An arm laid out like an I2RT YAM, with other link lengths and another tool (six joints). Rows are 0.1 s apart.
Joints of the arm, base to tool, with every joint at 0 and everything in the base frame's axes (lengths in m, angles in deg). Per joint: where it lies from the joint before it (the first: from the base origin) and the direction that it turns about. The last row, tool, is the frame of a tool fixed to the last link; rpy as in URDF.
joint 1: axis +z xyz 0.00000 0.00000 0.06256
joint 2: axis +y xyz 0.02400 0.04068 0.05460
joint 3: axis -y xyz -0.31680 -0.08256 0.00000
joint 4: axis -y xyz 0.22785 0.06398 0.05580
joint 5: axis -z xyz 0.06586 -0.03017 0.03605
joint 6: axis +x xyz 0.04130 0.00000 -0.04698
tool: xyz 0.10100 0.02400 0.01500 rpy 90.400 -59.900 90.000
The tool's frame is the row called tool.
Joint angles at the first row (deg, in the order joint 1, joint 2, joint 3, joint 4, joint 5, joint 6):
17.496 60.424 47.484 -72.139 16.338 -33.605
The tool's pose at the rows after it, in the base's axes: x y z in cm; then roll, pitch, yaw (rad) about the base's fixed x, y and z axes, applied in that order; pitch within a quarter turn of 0, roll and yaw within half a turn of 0:
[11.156 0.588 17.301 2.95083 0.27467 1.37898]
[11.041 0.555 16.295 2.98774 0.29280 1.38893]
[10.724 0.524 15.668 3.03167 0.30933 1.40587]
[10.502 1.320 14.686 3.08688 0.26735 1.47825]
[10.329 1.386 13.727 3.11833 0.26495 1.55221]
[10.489 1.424 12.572 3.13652 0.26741 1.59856]
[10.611 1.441 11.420 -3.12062 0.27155 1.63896]
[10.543 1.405 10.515 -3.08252 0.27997 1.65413]
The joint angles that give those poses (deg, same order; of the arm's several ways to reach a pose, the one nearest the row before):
17.497 62.041 44.840 -70.019 19.114 -33.452
17.455 63.768 42.981 -68.707 19.070 -33.472
17.455 65.298 41.932 -68.619 18.808 -33.712
17.452 66.696 40.228 -66.216 15.486 -37.256
17.454 67.791 38.238 -63.679 14.939 -41.188
17.475 69.560 36.053 -60.096 14.917 -43.637
17.477 71.898 34.063 -56.708 14.917 -45.624
17.451 74.565 32.730 -54.783 14.940 -45.935

